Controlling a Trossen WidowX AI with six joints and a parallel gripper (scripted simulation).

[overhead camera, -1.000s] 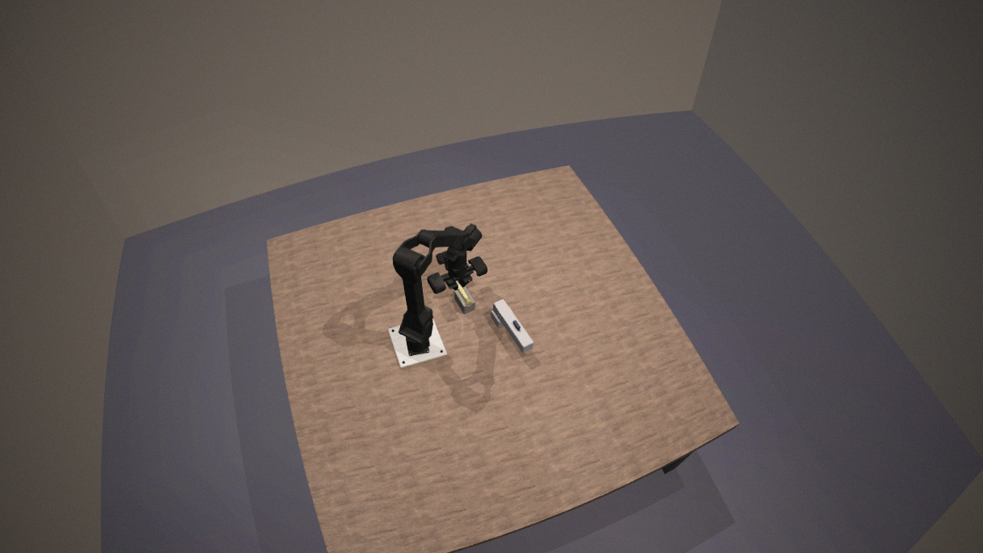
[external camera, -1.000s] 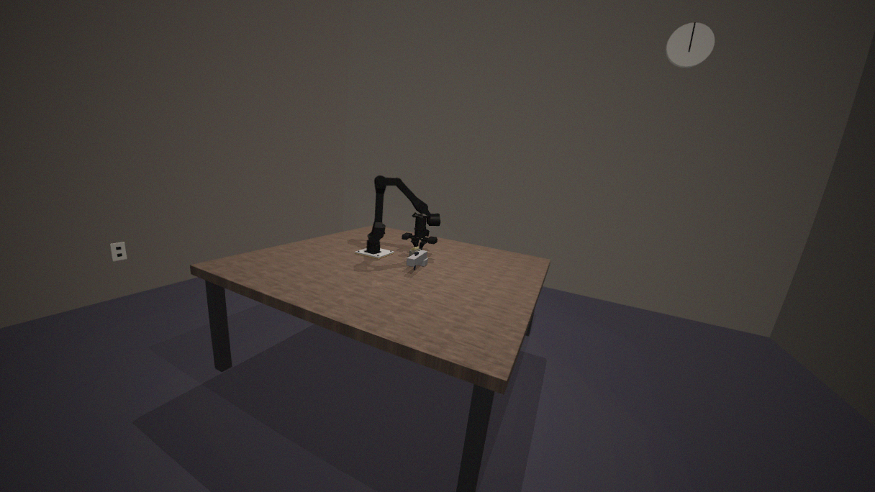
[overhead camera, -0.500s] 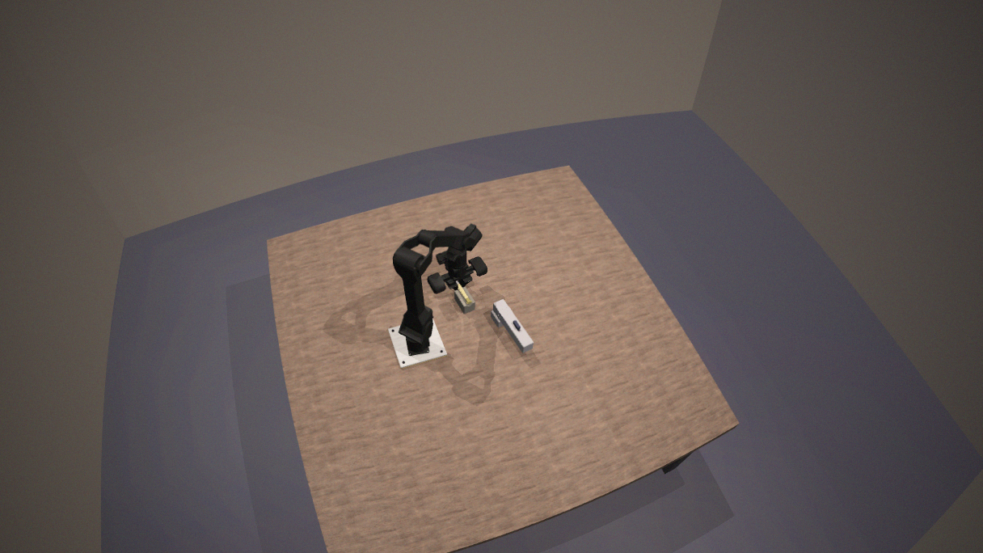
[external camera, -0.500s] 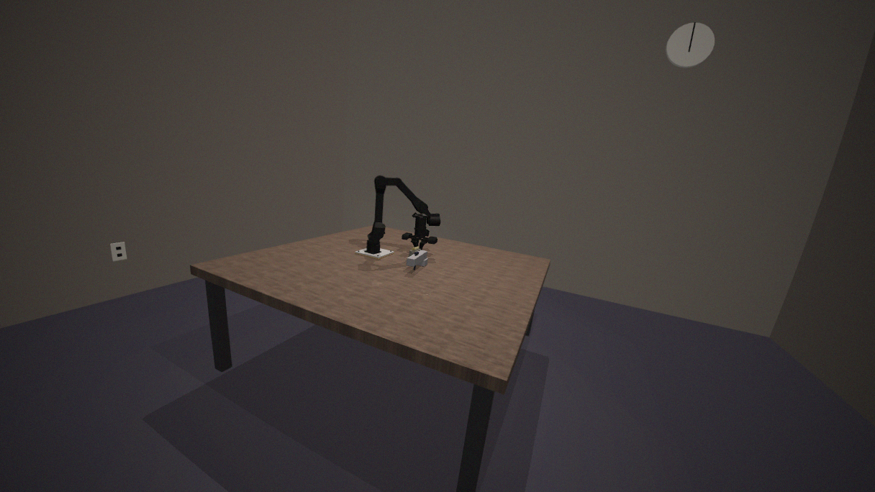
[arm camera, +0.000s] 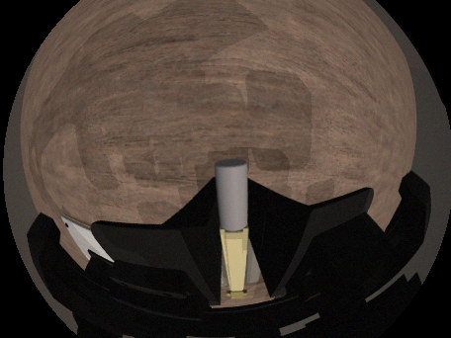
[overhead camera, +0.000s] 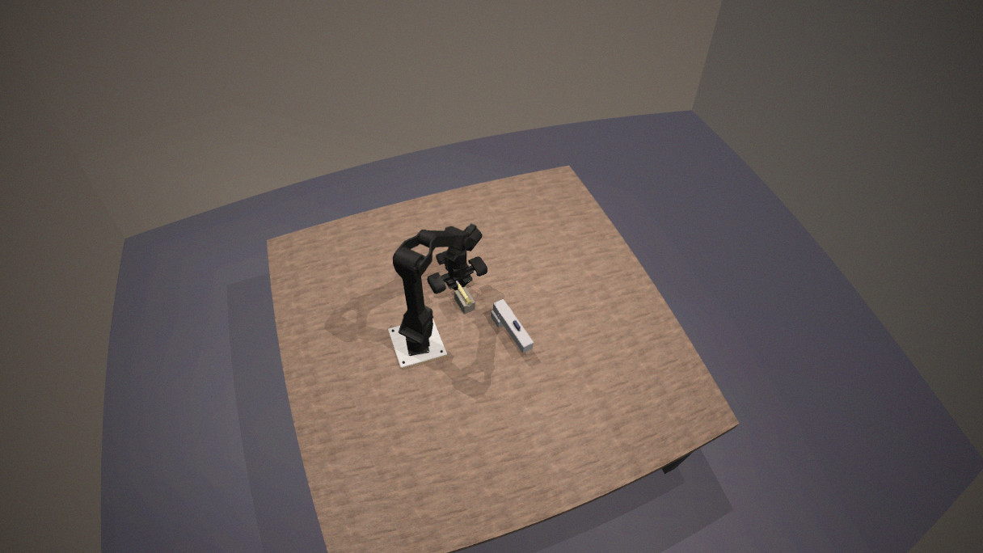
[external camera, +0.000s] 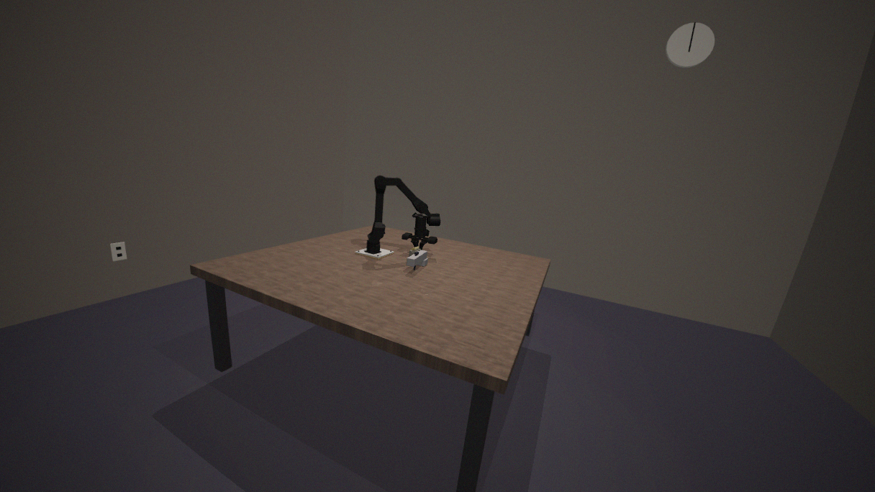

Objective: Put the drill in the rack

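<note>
My gripper tip is 4 cm to the left of the yellow drill, 4 cm below it and 1 cm short of it. Also, from my gripper tip: pale grey sleeve 19 cm to the right, 13 cm ahead, 4 cm above; dark key 22 cm to the right, 13 cm ahead, 4 cm above; grey rack 5 cm to the right, 1 cm ahead, 1 cm above.
</note>
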